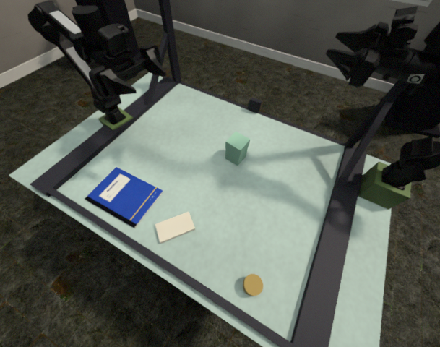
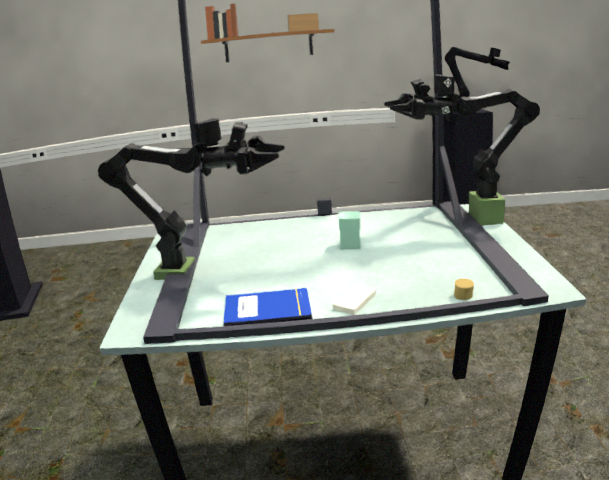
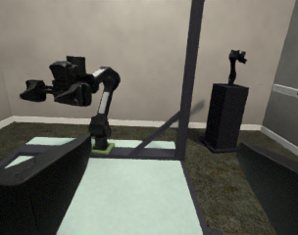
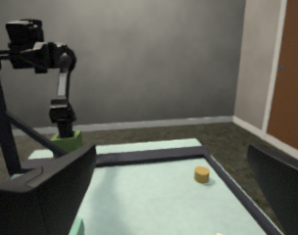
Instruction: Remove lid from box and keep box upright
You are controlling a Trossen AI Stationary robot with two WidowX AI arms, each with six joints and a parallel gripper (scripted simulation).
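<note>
The green lid lies 330 mm below my left hand, 210 mm to the right of it and 80 mm ahead of it. The rest, counted from my left hand: green box (360 mm below, 200 mm to the right, 80 mm ahead); then cream card (410 mm ahead, 400 mm below, 310 mm to the right).
Right now my right hand is 290 mm above the green box, 240 mm to the right of it and 100 mm past it. Also, from my right hand: cream card 340 mm below, 230 mm ahead, 140 mm to the left; then green lid 260 mm below, 240 mm to the left, 100 mm behind.
</note>
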